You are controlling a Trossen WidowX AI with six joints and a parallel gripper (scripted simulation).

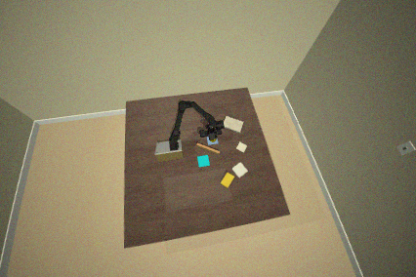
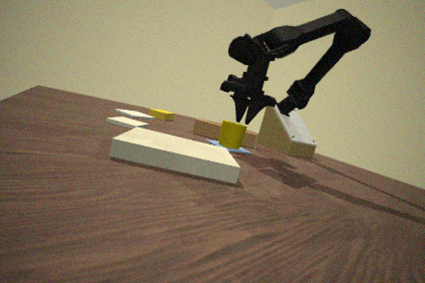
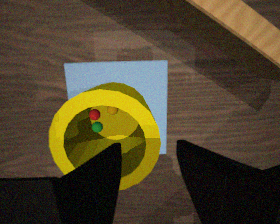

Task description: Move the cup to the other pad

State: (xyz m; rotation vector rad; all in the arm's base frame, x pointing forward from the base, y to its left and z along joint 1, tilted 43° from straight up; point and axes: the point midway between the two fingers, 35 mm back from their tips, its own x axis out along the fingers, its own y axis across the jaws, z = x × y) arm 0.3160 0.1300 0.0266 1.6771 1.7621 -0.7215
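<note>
The yellow cup is 4 cm below my gripper tip and 2 cm ahead of it. Round my gripper tip: cyan pad 20 cm to the right, 9 cm below, 8 cm behind; blue pad 9 cm below, 2 cm ahead; long tan wooden bar 10 cm to the right, 6 cm below, 3 cm behind.
</note>
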